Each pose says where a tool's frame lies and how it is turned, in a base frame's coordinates. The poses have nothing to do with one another.
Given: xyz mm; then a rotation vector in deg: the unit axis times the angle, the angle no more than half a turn.
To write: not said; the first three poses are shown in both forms.
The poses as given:
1: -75 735 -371 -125.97 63.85 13.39
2: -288 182 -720 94.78 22.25 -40.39
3: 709 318 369 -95.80 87.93 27.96
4: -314 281 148 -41.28 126.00 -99.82
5: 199 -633 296 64.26 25.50 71.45
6: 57 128 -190 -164.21 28.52 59.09
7: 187 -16 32 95.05 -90.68 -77.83
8: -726 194 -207 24.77 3.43 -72.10
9: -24 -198 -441 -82.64 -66.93 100.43
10: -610 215 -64 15.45 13.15 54.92
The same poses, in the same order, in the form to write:
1: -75 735 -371 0.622 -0.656 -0.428 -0.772 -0.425 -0.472
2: -288 182 -720 0.758 -0.129 -0.640 0.610 -0.209 0.765
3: 709 318 369 0.191 -0.647 -0.738 -0.955 0.053 -0.293
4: -314 281 148 -0.848 -0.518 0.111 -0.226 0.165 -0.960
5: 199 -633 296 0.322 0.902 0.288 -0.516 -0.087 0.852
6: 57 128 -190 0.725 -0.281 -0.629 -0.318 -0.946 0.056
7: 187 -16 32 -0.157 -0.932 -0.327 -0.464 -0.222 0.857
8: -726 194 -207 0.317 -0.907 -0.278 0.929 0.238 0.283
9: -24 -198 -441 -0.247 0.855 -0.456 0.092 -0.448 -0.889
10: -610 215 -64 0.555 0.829 -0.073 -0.772 0.546 0.326
